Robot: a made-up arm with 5 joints.
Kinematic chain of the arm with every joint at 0, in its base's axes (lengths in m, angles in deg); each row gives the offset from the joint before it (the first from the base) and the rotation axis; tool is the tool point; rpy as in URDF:
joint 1: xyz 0 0 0.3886 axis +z
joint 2: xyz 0 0 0 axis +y
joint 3: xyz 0.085 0 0.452 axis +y
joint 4: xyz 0.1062 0 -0.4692 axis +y
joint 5: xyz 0.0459 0 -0.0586 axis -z
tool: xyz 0 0 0 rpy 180 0 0
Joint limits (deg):
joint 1: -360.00..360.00
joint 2: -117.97..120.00
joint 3: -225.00..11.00
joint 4: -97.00..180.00
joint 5: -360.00..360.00
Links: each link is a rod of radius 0.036 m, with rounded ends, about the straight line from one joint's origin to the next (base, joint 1, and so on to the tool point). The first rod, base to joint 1, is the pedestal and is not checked.
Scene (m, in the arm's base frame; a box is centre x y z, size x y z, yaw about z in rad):
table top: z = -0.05
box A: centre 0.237 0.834 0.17 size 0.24 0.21 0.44 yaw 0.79
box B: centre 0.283 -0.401 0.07 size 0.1 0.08 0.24 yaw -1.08
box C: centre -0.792 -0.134 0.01 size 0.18 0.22 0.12 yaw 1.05
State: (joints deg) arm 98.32 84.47 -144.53 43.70 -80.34
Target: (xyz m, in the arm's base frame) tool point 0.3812 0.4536 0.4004
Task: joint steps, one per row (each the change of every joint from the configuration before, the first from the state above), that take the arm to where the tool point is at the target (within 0.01 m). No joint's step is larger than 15 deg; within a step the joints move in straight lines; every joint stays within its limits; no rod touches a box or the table.
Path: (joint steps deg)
1: 6.80 -14.31 1.23 -1.57 -8.23
2: 6.80 -14.30 1.23 -1.57 -8.23
3: 6.80 -14.31 1.23 -1.58 -8.24
4: 6.80 -14.31 1.23 -1.57 -8.23
5: -12.59 -1.51 14.24 4.97 5.49
6: -12.60 -1.50 14.23 4.96 5.49
7: -12.59 -1.51 14.24 4.97 5.49
8: -12.60 -1.51 14.23 4.97 5.48
9: -12.59 -1.51 14.24 4.96 5.49
10: -12.59 -1.50 14.23 4.97 5.49

